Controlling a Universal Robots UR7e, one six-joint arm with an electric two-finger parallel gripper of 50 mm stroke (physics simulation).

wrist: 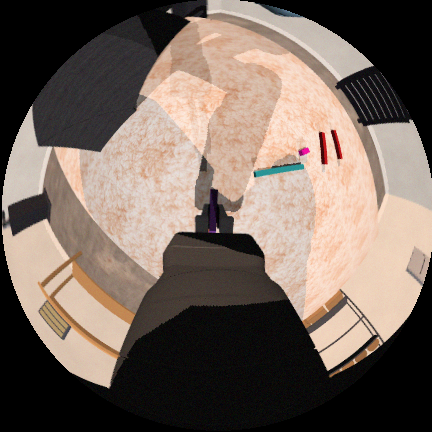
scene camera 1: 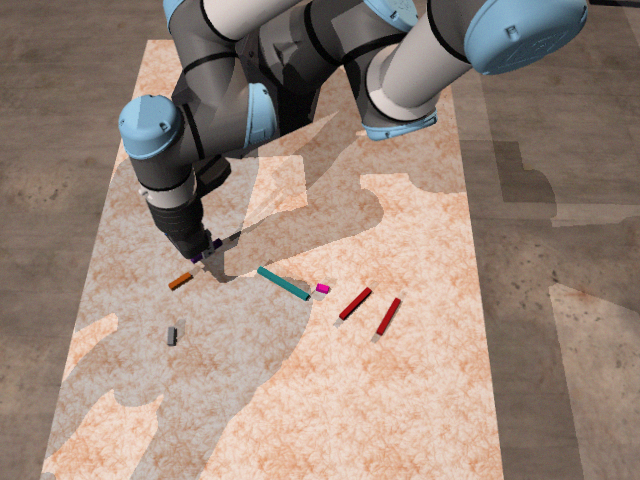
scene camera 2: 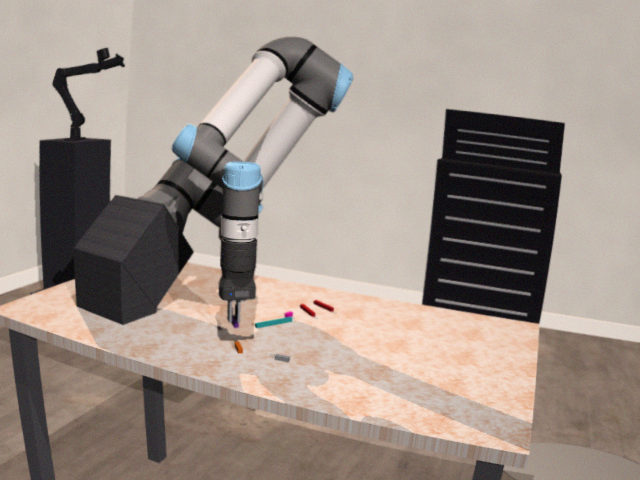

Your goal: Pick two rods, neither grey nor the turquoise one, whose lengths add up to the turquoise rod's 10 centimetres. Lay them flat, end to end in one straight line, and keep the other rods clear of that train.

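Seen in the pictures: gripper, fingertip midpoint: [wrist: 212, 211] [scene camera 1: 206, 251] [scene camera 2: 233, 321]; arm's base, link origin: [scene camera 1: 289, 54] [scene camera 2: 154, 223].
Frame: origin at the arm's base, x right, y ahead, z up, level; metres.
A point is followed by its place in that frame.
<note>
My gripper [scene camera 1: 208, 251] {x 0.127, y 0.315, z -0.155 m} [scene camera 2: 234, 320] {x 0.127, y 0.315, z -0.155 m} [wrist: 212, 211] {x 0.127, y 0.315, z -0.155 m} is shut on a purple rod [scene camera 1: 217, 242] {x 0.109, y 0.300, z -0.149 m} [scene camera 2: 236, 324] {x 0.148, y 0.334, z -0.151 m} [wrist: 213, 197] {x 0.112, y 0.301, z -0.149 m}, which looks level and a little above the table. An orange rod [scene camera 1: 180, 281] {x 0.170, y 0.356, z -0.187 m} [scene camera 2: 238, 346] {x 0.177, y 0.356, z -0.187 m} lies flat near it, pointing roughly the same way; it is hidden in the wrist view. The turquoise rod [scene camera 1: 283, 283] {x -0.005, y 0.354, z -0.186 m} [scene camera 2: 273, 322] {x 0.004, y 0.353, z -0.189 m} [wrist: 279, 170] {x 0.002, y 0.350, z -0.187 m} lies to the right in scene camera 1, with a short magenta rod [scene camera 1: 322, 288] {x -0.070, y 0.361, z -0.187 m} [scene camera 2: 288, 314] {x -0.064, y 0.360, z -0.189 m} [wrist: 304, 151] {x -0.068, y 0.358, z -0.187 m} near its end. A red rod [scene camera 1: 355, 303] {x -0.126, y 0.387, z -0.186 m} [scene camera 2: 307, 310] {x -0.118, y 0.388, z -0.189 m} [wrist: 323, 148] {x -0.121, y 0.385, z -0.188 m} lies beside another red rod [scene camera 1: 388, 316] {x -0.180, y 0.409, z -0.187 m} [scene camera 2: 323, 305] {x -0.175, y 0.408, z -0.189 m} [wrist: 337, 144] {x -0.177, y 0.406, z -0.187 m}.
A short grey rod [scene camera 1: 171, 335] {x 0.170, y 0.456, z -0.186 m} [scene camera 2: 282, 357] {x 0.175, y 0.458, z -0.188 m} lies below the orange rod in scene camera 1. The arm's dark base block [scene camera 2: 124, 258] {x 0.197, y 0.064, z -0.039 m} [wrist: 95, 90] {x 0.109, y 0.077, z -0.092 m} stands at one end of the table [scene camera 1: 403, 413] {x -0.200, y 0.567, z -0.197 m} [scene camera 2: 439, 351] {x -0.042, y 0.742, z -0.197 m}. The arm's shadow covers part of the tabletop.
</note>
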